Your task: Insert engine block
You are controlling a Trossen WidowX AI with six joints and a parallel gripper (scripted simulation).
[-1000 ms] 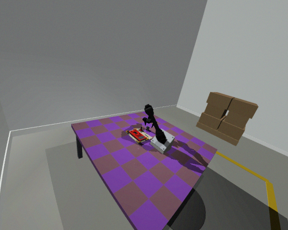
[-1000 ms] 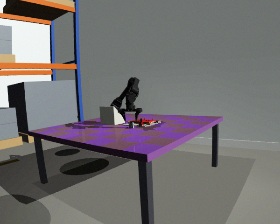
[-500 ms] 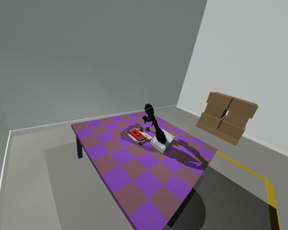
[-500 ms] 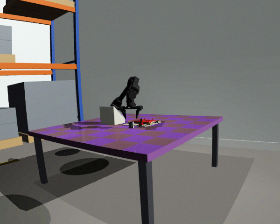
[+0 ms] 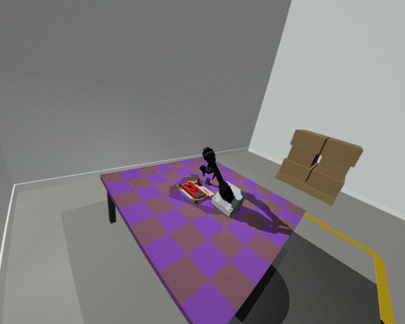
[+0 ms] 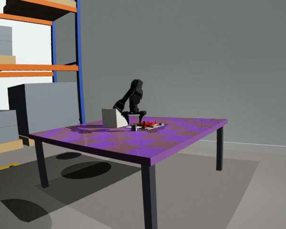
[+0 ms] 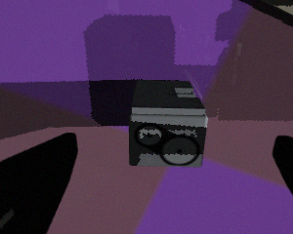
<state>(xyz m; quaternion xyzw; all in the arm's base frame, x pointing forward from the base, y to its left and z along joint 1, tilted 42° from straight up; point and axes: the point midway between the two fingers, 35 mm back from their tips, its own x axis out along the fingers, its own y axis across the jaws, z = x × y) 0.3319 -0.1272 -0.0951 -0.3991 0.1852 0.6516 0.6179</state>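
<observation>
My gripper tip is now 30 mm above the engine block.
</observation>
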